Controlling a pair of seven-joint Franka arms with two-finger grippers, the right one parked.
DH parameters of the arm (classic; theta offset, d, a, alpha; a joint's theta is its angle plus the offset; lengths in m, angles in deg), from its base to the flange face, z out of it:
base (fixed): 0 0 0 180
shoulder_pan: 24.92 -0.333 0 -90
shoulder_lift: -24.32 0 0 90
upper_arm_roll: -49.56 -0.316 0.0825 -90
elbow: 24.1 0 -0.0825 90
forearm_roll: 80.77 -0.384 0 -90
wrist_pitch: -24.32 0 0.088 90
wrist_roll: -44.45 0.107 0 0
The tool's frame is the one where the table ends.
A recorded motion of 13 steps. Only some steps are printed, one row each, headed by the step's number.
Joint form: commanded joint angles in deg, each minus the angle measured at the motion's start. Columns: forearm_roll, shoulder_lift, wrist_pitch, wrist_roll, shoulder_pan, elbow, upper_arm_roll.
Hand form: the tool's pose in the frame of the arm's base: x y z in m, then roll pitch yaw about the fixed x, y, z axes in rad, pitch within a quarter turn. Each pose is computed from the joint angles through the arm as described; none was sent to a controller.
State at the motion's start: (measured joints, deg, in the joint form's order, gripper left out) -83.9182 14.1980 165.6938 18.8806 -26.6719 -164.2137 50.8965
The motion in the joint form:
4: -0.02 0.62 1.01 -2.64 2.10 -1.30 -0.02
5: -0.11 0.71 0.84 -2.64 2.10 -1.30 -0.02
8: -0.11 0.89 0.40 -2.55 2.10 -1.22 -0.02
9: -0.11 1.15 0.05 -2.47 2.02 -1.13 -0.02
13: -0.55 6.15 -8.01 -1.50 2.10 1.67 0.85
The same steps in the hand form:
4: 0.4632 -0.0140 0.2167 -3.0502 0.1205 0.4225
5: 0.4631 -0.0140 0.2172 -3.0487 0.1213 0.4214
8: 0.4631 -0.0139 0.2186 -3.0471 0.1241 0.4202
9: 0.4635 -0.0132 0.2208 -3.0469 0.1240 0.4204
13: 0.4735 -0.0200 0.2691 -3.0360 0.1243 0.3866

